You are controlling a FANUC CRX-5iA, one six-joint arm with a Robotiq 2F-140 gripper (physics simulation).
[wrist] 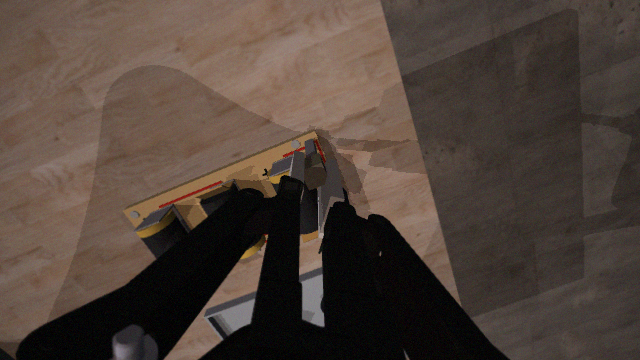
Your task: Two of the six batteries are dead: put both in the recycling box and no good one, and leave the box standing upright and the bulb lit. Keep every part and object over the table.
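Frame: origin at the arm's base, x ahead, y left, z up, level; metres.
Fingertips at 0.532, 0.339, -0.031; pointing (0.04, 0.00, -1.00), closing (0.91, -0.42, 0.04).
A point is followed by its place in that frame, as x, y, z.
A yellow wooden board [245, 169] @(0.471, 0.335, -0.083) with red lines lies at the view's centre. Batteries with dark bodies and yellow bands lie on it: one [162, 232] @(0.393, 0.304, -0.050) at the left end, a second dark one [216, 200] @(0.449, 0.325, -0.048) mostly behind a gripper arm, and a third [281, 167] @(0.507, 0.337, -0.061) near the right end, partly covered by the left finger. My gripper [311, 171] @(0.532, 0.339, -0.031) is closed in over the board's right end. Its grey pads stand on either side of a small brownish block, the handle [315, 172] @(0.535, 0.350, -0.001) of a grey lever. The bulb does not show, and I cannot tell which batteries are dead.
A grey, shallow-looking open container [312, 295] @(0.501, 0.163, -0.090) shows behind the fingers at the bottom; I cannot tell whether it is the recycling box. A pale round knob [129, 341] is at bottom left. The wooden table top [240, 65] @(0.490, 0.423, -0.093) ends at an edge on the right, with darker floor beyond.
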